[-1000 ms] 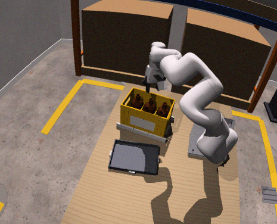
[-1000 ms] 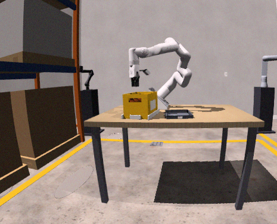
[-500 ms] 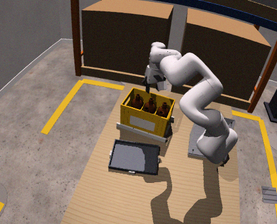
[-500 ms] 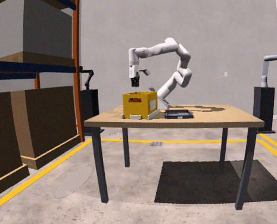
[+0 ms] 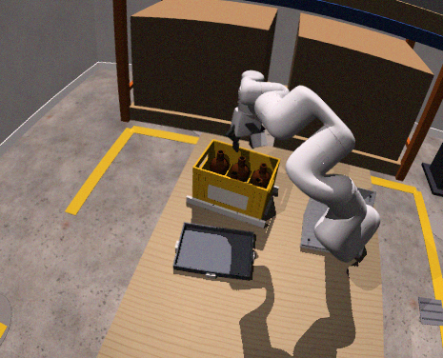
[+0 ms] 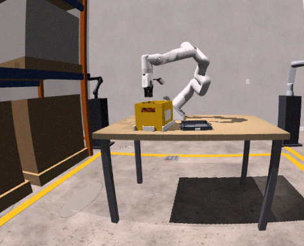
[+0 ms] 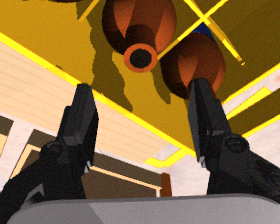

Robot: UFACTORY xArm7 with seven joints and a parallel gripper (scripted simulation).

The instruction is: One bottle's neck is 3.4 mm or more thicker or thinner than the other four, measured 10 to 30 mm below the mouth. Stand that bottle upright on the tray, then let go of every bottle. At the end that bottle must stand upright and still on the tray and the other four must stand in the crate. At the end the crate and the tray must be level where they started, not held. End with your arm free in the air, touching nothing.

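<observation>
Now: hand 1 cm short of the yellow crate, 4 cm to the right of it and 14 cm above it. Round my hand: dark grey tray: 2 cm ahead, 32 cm to the left, 21 cm below.
</observation>
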